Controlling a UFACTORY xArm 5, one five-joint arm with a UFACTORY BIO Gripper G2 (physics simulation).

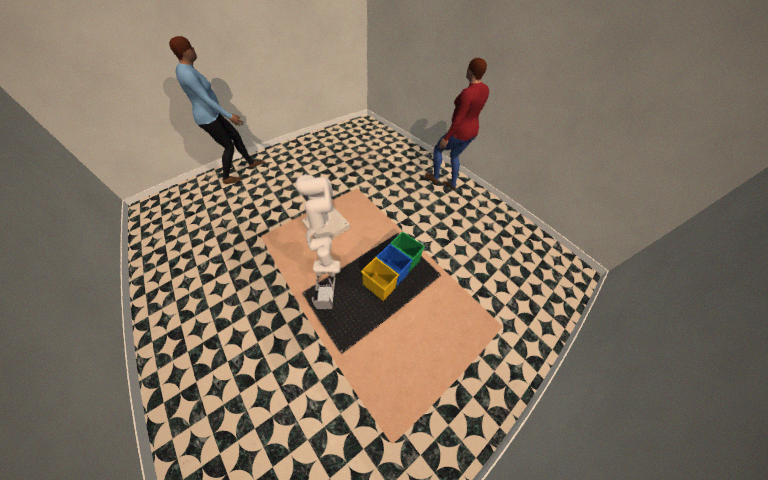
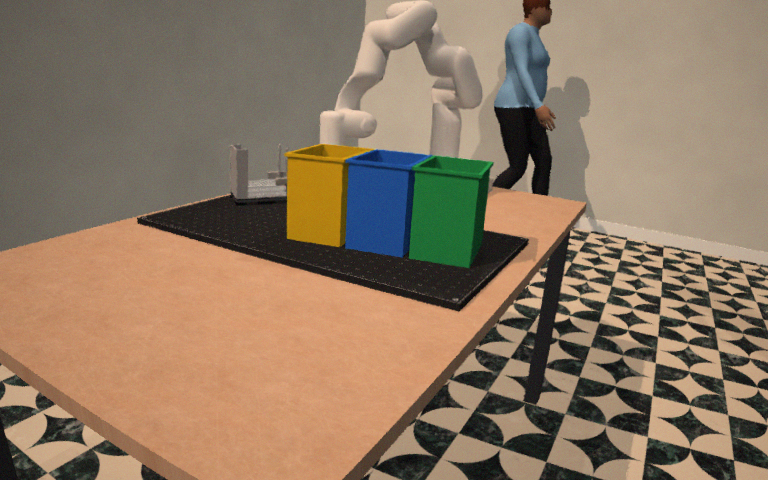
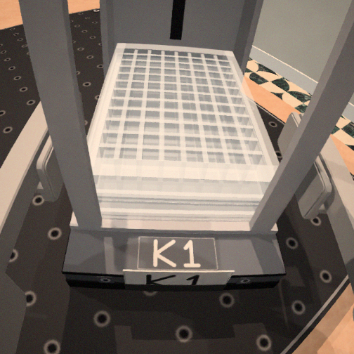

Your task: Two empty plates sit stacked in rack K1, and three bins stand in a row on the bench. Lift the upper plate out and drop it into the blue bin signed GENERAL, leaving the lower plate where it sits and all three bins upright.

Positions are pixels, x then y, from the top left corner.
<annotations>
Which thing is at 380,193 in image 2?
A blue bin.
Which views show the yellow bin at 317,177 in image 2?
Image 1 and image 2 only.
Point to a plate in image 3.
173,124
</annotations>
